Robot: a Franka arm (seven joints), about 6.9 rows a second.
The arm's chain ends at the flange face. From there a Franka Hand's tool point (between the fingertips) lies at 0.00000 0.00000 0.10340 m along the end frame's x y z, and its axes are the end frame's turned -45 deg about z.
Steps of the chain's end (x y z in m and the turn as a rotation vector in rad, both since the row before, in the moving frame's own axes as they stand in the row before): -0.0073, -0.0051, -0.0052, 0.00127, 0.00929, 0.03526; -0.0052, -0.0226, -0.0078, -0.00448, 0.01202, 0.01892; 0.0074, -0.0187, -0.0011, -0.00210, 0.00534, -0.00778
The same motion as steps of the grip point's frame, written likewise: -0.0008, -0.0082, -0.0052, -0.00567, 0.00747, 0.03526; 0.0128, -0.0184, -0.0078, -0.01167, 0.00533, 0.01892; 0.0187, -0.0074, -0.0011, -0.00526, 0.00229, -0.00778
